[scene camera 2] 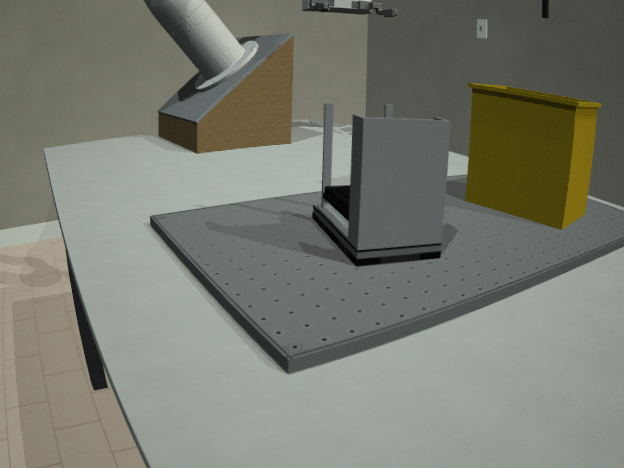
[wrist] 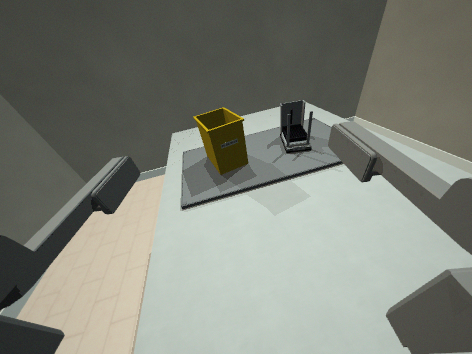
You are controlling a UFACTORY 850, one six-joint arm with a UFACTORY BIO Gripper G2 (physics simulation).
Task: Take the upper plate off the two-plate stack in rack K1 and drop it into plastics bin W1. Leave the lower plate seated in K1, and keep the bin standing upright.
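Observation:
Rack K1 [scene camera 2: 400, 181] [wrist: 298, 110], with a grey back panel and thin posts, stands on the perforated board. Black plate material [scene camera 2: 338, 197] [wrist: 295, 133] lies low inside it; the panel partly hides it in the scene view, and I cannot tell how many plates are there. The yellow bin W1 [scene camera 2: 519, 156] [wrist: 231, 152] stands upright on the same board, open at the top; its floor is hidden. My gripper [scene camera 2: 351, 6] [wrist: 235, 169] is wide open with nothing between its fingers. It is high above the table, away from the rack and bin, and partly cut off in the scene view.
The dark perforated board [scene camera 2: 302, 297] [wrist: 200, 192] lies on the pale table [scene camera 2: 428, 392] [wrist: 240, 270]. The arm's base stands on a wooden wedge block [scene camera 2: 246, 108] on the table. Walls rise behind the table, and tiled floor [scene camera 2: 30, 352] [wrist: 95, 260] shows past its edge.

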